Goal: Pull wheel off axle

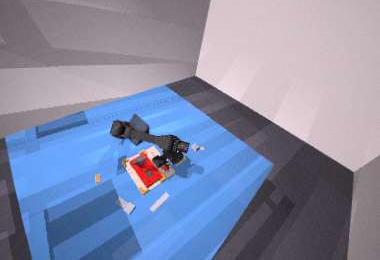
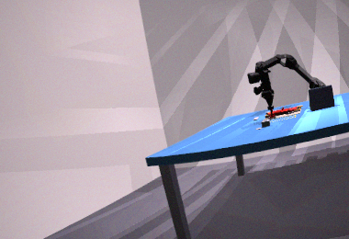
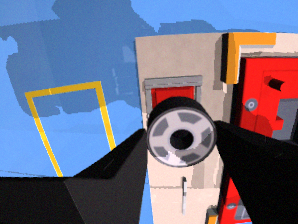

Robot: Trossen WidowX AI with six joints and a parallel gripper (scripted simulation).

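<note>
My gripper tip is now 3 cm above the dark upright axle. Round my gripper tip: wheel right at my gripper tip.
</note>
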